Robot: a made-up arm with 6 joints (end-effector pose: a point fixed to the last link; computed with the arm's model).
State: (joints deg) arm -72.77 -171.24 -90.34 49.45 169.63 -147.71
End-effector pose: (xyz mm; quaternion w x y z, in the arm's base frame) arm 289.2 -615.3 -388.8 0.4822 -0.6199 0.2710 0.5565
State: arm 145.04 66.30 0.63 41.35 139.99 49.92
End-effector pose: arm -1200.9 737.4 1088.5 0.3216 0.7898 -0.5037 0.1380
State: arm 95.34 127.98 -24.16 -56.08 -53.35 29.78
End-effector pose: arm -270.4 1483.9 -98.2 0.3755 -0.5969 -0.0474 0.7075
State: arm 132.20 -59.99 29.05 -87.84 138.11 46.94
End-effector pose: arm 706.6 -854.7 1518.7 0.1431 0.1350 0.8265 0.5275
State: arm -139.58 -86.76 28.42 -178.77 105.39 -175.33
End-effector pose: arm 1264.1 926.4 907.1 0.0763 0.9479 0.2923 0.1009
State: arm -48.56 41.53 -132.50 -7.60 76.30 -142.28
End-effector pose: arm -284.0 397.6 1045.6 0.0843 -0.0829 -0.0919 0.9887
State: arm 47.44 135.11 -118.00 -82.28 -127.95 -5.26
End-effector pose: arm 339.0 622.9 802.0 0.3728 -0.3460 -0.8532 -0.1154
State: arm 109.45 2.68 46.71 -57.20 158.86 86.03
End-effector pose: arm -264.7 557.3 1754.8 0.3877 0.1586 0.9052 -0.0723
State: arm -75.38 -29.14 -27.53 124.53 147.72 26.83
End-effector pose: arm -145.7 1069.2 1555.8 0.2419 -0.3294 0.8965 -0.1711
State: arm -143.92 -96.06 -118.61 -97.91 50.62 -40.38
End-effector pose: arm 151.2 50.0 -330.4 0.4245 -0.2377 -0.8498 -0.2028
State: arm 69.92 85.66 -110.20 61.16 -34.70 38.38
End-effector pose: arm 73.6 291.4 1408.0 0.0198 0.2144 -0.5088 0.8335
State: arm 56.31 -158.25 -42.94 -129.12 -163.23 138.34
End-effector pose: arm -74.5 98.2 -938.3 0.9098 0.0952 -0.1995 -0.3513
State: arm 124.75 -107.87 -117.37 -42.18 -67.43 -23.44
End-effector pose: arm -105.4 -32.4 -315.9 0.3457 -0.6000 -0.3060 0.6533
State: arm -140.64 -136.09 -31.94 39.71 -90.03 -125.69
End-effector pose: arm 487.9 415.2 -898.6 0.5059 -0.3626 -0.7611 0.1824
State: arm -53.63 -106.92 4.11 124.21 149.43 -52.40
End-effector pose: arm -776.7 1313.6 89.3 0.2321 0.7289 -0.2846 0.5778
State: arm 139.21 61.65 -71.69 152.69 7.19 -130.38
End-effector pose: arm -436.9 236.2 1795.4 0.1657 0.1510 -0.2319 0.9466
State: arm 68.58 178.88 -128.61 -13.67 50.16 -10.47
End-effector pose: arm 238.2 704.1 335.8 0.5853 -0.5436 0.5158 0.3096
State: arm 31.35 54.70 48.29 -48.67 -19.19 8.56
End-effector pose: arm 1255.9 877.6 762.6 0.6740 -0.5543 0.4672 0.1423
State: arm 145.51 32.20 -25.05 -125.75 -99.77 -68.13
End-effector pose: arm -484.6 102.5 1958.9 0.5974 0.4295 -0.5951 -0.3234
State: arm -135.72 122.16 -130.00 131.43 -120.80 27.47
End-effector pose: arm -358.4 -406.5 958.0 0.4205 -0.3079 -0.8509 0.0653
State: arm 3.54 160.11 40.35 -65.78 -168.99 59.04
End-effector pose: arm 1.1 124.3 -973.6 0.4352 0.1522 0.0402 0.8865
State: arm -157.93 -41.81 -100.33 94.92 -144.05 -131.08
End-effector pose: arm 977.8 341.8 401.3 0.8221 -0.2102 -0.4161 -0.3268
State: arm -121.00 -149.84 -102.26 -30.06 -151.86 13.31
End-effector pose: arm -143.1 -409.2 -317.3 0.6076 -0.5316 0.0769 -0.5851
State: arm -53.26 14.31 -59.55 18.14 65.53 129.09
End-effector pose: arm -217.8 459.1 1869.9 0.7348 0.1303 -0.0073 0.6657
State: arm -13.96 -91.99 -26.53 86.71 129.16 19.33
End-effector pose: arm -1403.0 490.2 66.4 0.6828 -0.6381 0.2199 -0.2797
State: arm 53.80 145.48 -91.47 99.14 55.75 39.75
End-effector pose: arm 560.8 1023.0 432.0 0.2709 -0.0159 -0.4401 -0.8560
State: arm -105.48 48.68 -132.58 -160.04 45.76 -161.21
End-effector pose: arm 235.6 405.6 1026.3 0.2858 -0.8702 -0.3691 -0.1576
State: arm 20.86 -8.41 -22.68 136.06 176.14 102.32
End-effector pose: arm -556.5 -97.6 1885.7 0.2442 -0.4761 0.8342 0.1335
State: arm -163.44 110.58 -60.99 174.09 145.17 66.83
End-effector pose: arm -1173.1 -457.7 800.8 0.5801 0.3252 0.5508 0.5042
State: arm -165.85 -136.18 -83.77 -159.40 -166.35 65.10
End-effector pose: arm 35.1 -108.7 -676.5 0.8266 0.0825 0.3070 0.4644
